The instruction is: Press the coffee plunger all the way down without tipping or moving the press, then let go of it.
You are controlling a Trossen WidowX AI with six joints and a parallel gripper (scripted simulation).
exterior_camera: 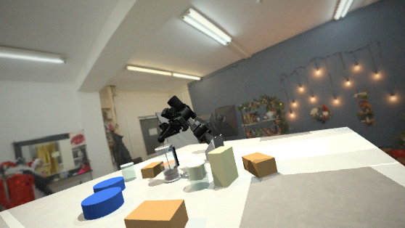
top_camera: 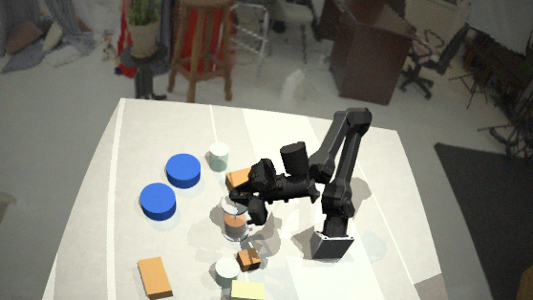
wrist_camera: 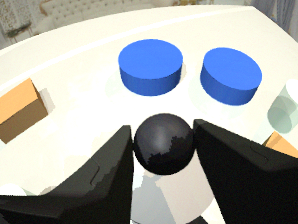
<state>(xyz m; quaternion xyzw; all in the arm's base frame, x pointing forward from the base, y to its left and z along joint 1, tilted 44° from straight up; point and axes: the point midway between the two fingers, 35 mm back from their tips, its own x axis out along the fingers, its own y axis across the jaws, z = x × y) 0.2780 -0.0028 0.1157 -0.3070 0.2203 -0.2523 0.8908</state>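
Now: gripper tip 9 cm above the coffee press and 3 cm past it. Also, from my gripper tip: yellowish block 25 cm to the left, 13 cm below, 2 cm behind.
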